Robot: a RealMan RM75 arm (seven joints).
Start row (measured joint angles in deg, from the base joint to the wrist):
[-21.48, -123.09, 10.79, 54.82, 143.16, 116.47, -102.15]
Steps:
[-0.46, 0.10, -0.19, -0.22, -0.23, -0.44, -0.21]
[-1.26, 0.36, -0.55, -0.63, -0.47, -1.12, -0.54]
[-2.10, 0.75, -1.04, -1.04, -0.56, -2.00, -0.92]
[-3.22, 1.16, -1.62, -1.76, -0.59, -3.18, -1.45]
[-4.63, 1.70, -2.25, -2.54, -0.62, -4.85, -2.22]
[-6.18, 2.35, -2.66, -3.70, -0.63, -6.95, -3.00]
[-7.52, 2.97, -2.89, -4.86, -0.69, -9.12, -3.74]
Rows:
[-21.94, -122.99, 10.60, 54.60, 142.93, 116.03, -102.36]
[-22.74, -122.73, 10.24, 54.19, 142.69, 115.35, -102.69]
[-23.58, -122.34, 9.75, 53.78, 142.60, 114.47, -103.07]
[-24.70, -121.93, 9.17, 53.06, 142.57, 113.29, -103.60]
[-26.11, -121.39, 8.54, 52.28, 142.54, 111.62, -104.37]
[-27.66, -120.74, 8.13, 51.12, 142.53, 109.52, -105.15]
[-29.00, -120.12, 7.90, 49.96, 142.47, 107.35, -105.89]

